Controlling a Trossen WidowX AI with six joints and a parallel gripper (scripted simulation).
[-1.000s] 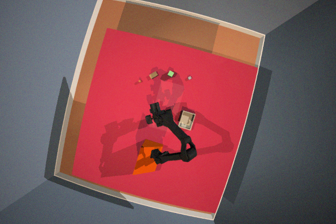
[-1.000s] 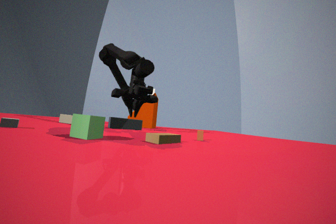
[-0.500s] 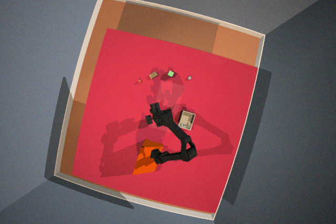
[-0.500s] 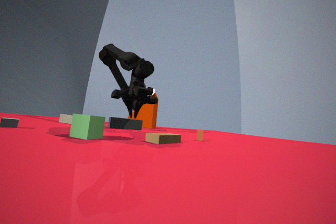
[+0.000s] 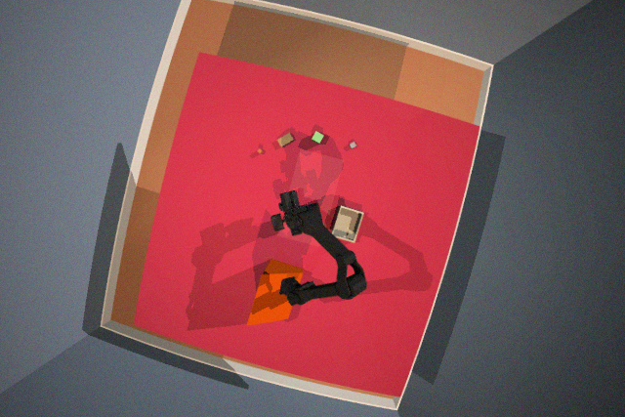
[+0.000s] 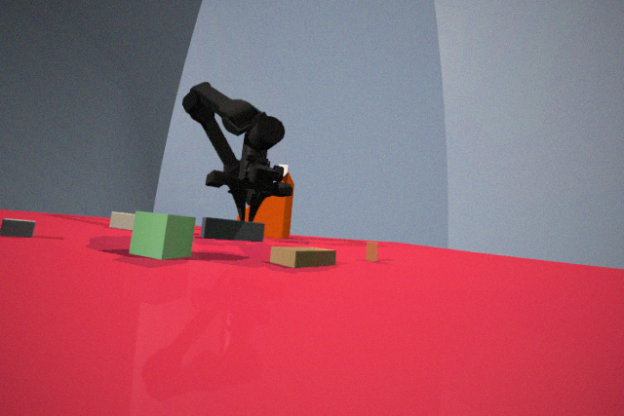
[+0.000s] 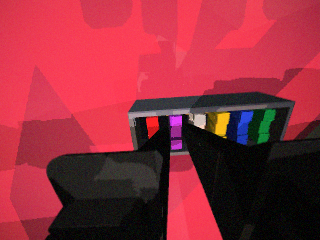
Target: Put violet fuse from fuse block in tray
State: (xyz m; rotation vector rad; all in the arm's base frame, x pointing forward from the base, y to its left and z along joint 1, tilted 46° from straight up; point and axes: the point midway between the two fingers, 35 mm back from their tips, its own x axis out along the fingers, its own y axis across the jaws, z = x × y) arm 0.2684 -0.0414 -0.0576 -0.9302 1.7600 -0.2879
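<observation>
The beige tray lies 21 cm to the right of my gripper tip and 3 cm below it. From my gripper tip the other things lie so: green cube 33 cm ahead, 2 cm to the right, 2 cm below; then tan flat block 29 cm ahead, 11 cm to the left, 3 cm below; then small orange piece 23 cm ahead, 20 cm to the left, 2 cm below.
</observation>
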